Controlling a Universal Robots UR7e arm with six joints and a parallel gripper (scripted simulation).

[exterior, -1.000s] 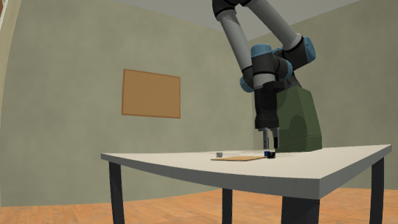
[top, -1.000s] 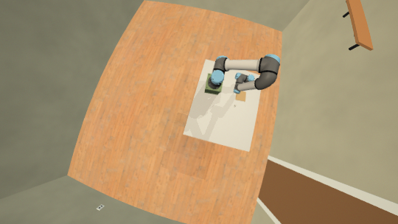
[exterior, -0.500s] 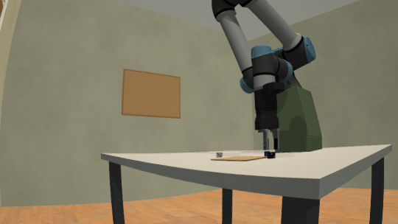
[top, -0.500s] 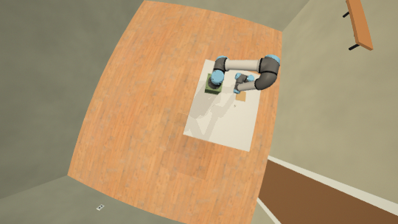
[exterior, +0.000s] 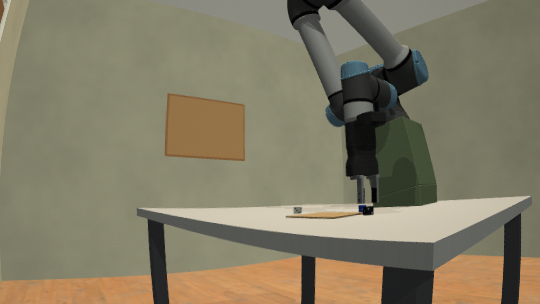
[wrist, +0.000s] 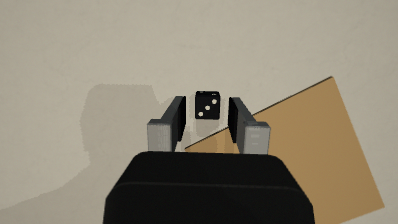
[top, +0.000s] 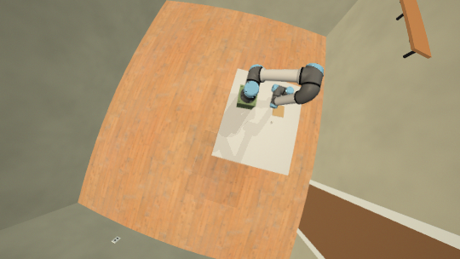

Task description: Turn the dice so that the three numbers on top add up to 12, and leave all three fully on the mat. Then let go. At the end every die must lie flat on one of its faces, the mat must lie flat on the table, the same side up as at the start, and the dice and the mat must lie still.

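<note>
Right now my hand is 40 mm above the black die. From my hand the other things lie so: blue die 50 mm behind, 70 mm to the right, 40 mm below; white die 40 mm ahead, 250 mm to the right, 40 mm below; tan mat 60 mm ahead, 90 mm to the right, 40 mm below.
</note>
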